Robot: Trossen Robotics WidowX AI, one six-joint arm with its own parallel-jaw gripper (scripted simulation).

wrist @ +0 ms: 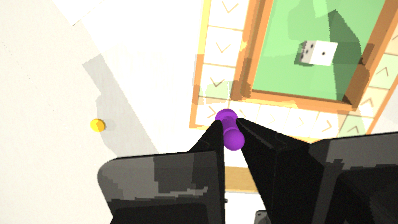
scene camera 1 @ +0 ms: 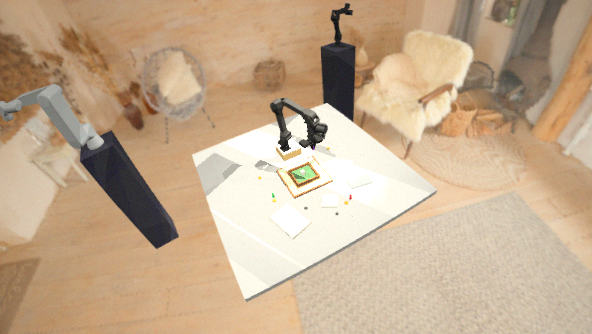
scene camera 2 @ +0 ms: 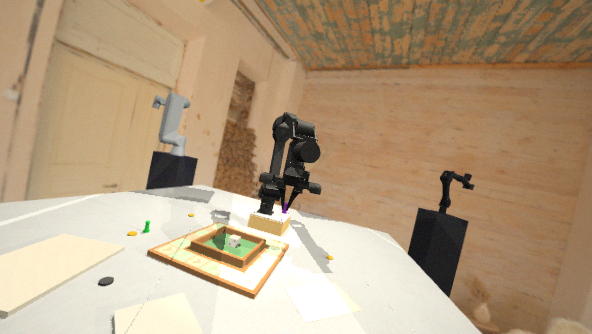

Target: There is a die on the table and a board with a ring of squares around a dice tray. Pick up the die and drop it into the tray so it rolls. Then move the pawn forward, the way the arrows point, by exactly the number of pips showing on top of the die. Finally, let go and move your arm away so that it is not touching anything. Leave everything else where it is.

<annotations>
gripper: holds a purple pawn (wrist: pixel 234 140)
</annotations>
